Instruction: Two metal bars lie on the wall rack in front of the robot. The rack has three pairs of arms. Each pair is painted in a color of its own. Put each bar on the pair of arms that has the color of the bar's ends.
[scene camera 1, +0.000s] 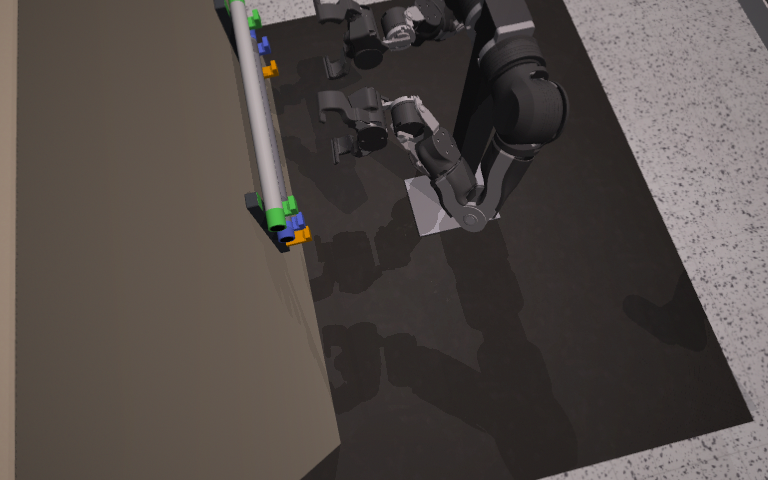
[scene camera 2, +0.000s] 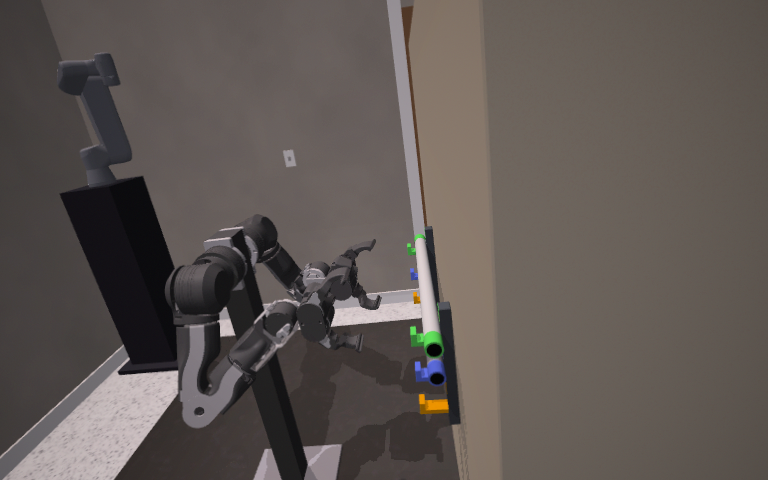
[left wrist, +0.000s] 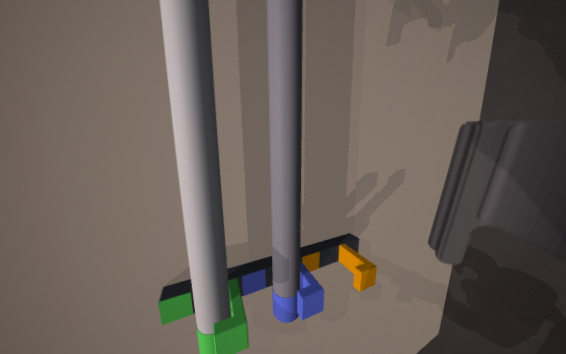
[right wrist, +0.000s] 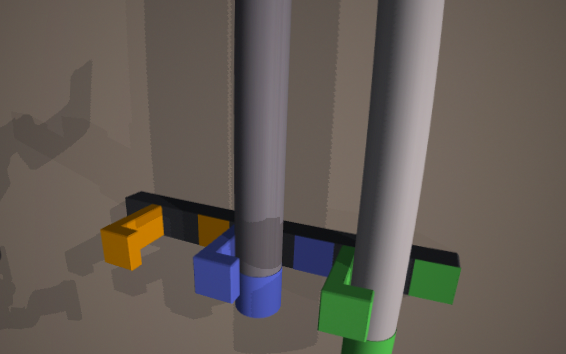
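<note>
The green-ended bar (scene camera 1: 257, 107) (scene camera 2: 427, 288) (left wrist: 192, 150) (right wrist: 400, 150) rests in the green arms (scene camera 1: 290, 204) (scene camera 2: 415, 337) (left wrist: 231, 336) (right wrist: 345, 314), the top pair. The blue-ended bar (scene camera 2: 436, 373) (left wrist: 286, 150) (right wrist: 261, 125) rests in the blue arms (scene camera 2: 419, 371) (left wrist: 311, 302) (right wrist: 216, 277), the middle pair. The lowest, orange arms (scene camera 1: 305, 234) (scene camera 2: 433, 405) (left wrist: 365, 275) (right wrist: 120, 250) hold no bar. My left gripper (scene camera 1: 331, 129) and right gripper (scene camera 1: 328, 42) are open, empty and back from the rack. In scene camera 2 their fingers partly overlap.
Dark rack uprights (scene camera 2: 448, 362) are fixed to the beige wall (scene camera 1: 141, 226). The robot's pedestal (scene camera 2: 277, 407) stands on a pale base plate on the dark mat (scene camera 1: 566, 283). Another robot arm (scene camera 2: 107, 124) stands on a black column (scene camera 2: 118, 271) at the back left in scene camera 2.
</note>
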